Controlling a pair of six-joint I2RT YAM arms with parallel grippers.
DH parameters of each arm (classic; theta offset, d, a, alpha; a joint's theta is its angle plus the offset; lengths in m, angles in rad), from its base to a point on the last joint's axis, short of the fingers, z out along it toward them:
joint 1: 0 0.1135 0.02 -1.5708
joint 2: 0 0 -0.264 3.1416
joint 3: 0.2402 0 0.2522 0
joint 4: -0.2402 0 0.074 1.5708
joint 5: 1.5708 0 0 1.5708
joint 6: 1.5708 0.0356 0 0
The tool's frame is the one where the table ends.
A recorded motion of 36 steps. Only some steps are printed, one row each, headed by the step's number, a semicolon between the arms.
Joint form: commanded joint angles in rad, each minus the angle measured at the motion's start. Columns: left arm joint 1, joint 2, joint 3, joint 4, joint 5, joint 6; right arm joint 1, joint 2, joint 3, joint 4, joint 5, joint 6.
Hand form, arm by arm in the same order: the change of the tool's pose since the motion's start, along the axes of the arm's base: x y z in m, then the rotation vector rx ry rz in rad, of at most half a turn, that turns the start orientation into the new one. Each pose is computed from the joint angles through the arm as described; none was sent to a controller.
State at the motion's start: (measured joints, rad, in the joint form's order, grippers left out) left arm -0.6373 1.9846 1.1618 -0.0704 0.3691 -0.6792; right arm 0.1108 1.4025 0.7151 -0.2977 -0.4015 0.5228
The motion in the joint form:
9: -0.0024 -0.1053 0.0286 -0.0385 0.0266 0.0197; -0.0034 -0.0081 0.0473 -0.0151 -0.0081 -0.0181
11: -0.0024 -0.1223 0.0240 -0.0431 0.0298 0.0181; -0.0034 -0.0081 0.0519 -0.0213 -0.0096 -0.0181
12: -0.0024 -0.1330 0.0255 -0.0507 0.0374 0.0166; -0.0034 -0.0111 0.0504 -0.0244 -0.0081 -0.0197
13: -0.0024 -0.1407 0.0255 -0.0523 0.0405 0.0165; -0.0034 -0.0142 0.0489 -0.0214 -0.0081 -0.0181
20: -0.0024 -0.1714 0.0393 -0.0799 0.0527 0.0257; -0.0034 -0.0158 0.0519 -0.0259 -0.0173 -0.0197
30: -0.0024 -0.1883 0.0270 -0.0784 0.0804 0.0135; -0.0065 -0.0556 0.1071 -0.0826 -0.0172 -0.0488
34: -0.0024 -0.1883 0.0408 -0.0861 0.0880 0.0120; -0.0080 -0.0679 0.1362 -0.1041 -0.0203 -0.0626
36: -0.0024 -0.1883 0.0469 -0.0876 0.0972 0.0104; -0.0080 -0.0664 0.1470 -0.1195 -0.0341 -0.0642
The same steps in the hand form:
9: -0.0027 -0.0003 0.0462 -0.0675 -0.0779 -0.0337; 0.0071 0.0001 0.0149 0.0024 -0.0475 0.0149
11: -0.0047 0.0010 0.0510 -0.0744 -0.0817 -0.0348; 0.0074 0.0002 0.0159 0.0034 -0.0457 0.0157
12: -0.0057 0.0015 0.0550 -0.0821 -0.0811 -0.0388; 0.0067 0.0001 0.0160 0.0013 -0.0450 0.0161
13: -0.0064 0.0019 0.0578 -0.0875 -0.0847 -0.0409; 0.0064 0.0001 0.0165 0.0025 -0.0489 0.0149
20: -0.0086 0.0030 0.0717 -0.1021 -0.0994 -0.0556; 0.0063 0.0004 0.0176 0.0093 -0.0489 0.0213
30: -0.0121 0.0045 0.0745 -0.1254 -0.0840 -0.0661; 0.0072 -0.0004 0.0406 -0.0015 -0.1003 0.0399
34: -0.0110 0.0034 0.0783 -0.1338 -0.0846 -0.0704; 0.0085 -0.0006 0.0513 -0.0043 -0.1262 0.0503
36: -0.0106 0.0027 0.0802 -0.1423 -0.0833 -0.0758; 0.0087 -0.0001 0.0534 0.0056 -0.1200 0.0595

